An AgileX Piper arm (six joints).
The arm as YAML. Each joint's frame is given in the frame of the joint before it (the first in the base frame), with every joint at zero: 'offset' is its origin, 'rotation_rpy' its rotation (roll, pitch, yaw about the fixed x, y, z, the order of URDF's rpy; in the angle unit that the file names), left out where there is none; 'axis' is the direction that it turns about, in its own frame. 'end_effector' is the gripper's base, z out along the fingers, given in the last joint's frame.
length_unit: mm
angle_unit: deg
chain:
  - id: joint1
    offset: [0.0, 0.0, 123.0]
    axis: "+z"
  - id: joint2
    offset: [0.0, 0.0, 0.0]
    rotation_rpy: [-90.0, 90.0, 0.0]
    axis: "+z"
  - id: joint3
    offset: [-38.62, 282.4, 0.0]
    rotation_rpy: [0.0, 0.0, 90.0]
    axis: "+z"
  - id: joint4
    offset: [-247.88, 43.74, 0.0]
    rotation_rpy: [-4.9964, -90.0, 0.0]
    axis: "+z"
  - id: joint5
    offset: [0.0, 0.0, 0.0]
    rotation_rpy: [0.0, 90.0, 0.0]
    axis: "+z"
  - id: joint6
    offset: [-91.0, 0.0, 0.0]
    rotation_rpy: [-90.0, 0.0, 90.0]
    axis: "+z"
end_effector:
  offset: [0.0, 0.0, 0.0]
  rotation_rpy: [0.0, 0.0, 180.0]
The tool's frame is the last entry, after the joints.
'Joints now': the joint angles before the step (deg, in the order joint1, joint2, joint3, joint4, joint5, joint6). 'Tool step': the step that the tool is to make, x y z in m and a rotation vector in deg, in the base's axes. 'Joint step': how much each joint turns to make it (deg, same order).
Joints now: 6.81 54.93 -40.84 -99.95 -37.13 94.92
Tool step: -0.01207 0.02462 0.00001 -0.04 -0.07 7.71
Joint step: 8.10 0.00 0.00 0.01 0.40 0.01
